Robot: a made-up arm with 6 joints. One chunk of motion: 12 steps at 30 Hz.
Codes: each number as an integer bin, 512 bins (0 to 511) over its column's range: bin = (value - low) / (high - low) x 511, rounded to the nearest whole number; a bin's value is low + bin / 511 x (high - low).
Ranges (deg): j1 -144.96..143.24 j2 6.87..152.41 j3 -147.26..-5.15 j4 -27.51..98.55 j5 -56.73..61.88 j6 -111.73..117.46
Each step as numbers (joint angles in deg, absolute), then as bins.
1 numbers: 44.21 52.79 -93.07 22.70 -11.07 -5.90
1 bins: 335 161 195 204 197 236
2 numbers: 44.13 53.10 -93.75 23.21 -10.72 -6.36
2 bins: 335 162 192 206 198 235
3 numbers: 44.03 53.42 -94.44 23.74 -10.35 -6.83
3 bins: 335 163 190 208 200 234
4 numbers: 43.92 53.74 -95.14 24.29 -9.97 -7.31
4 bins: 335 165 187 210 201 233
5 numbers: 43.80 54.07 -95.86 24.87 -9.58 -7.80
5 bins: 335 166 185 212 203 232
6 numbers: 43.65 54.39 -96.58 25.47 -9.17 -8.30
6 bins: 334 167 182 215 205 231
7 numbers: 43.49 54.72 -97.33 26.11 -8.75 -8.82
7 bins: 334 168 180 217 207 229
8 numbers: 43.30 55.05 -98.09 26.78 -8.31 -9.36
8 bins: 334 169 177 220 209 228
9 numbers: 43.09 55.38 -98.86 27.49 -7.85 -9.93
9 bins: 333 170 174 223 211 227
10 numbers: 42.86 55.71 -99.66 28.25 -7.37 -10.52
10 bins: 333 171 171 226 213 226
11 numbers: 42.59 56.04 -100.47 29.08 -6.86 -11.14
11 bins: 333 173 168 229 215 224
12 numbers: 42.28 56.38 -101.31 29.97 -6.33 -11.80
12 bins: 332 174 165 233 217 223
